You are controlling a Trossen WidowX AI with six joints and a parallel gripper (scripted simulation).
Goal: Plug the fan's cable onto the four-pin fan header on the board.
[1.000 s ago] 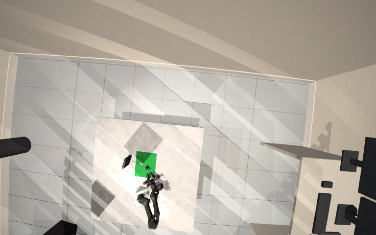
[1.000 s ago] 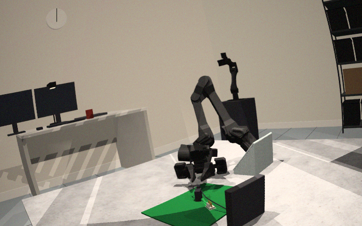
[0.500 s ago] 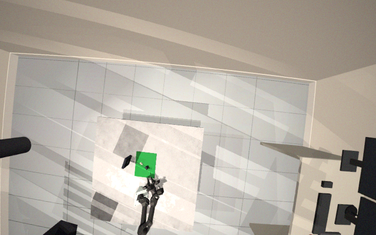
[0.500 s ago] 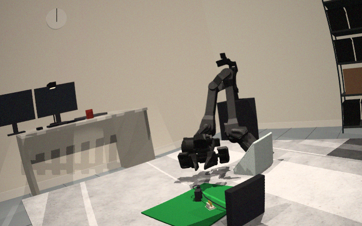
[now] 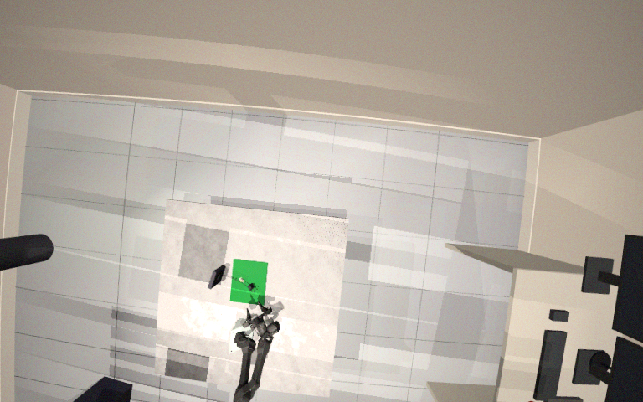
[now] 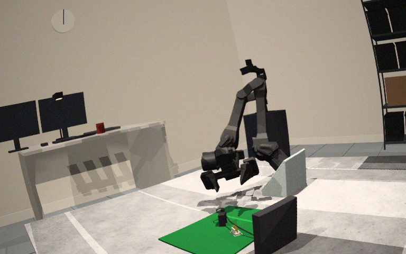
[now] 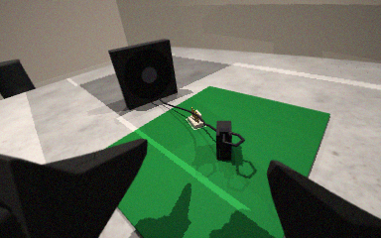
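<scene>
The fan plug is 8 cm ahead of my gripper tip, 5 cm to the left of it and 7 cm below it. Round my gripper tip: four-pin fan header (10 cm ahead, 13 cm to the left, 9 cm below); then fan (11 cm ahead, 27 cm to the left, 3 cm below); then green board (10 cm ahead, 8 cm to the left, 10 cm below).
</scene>
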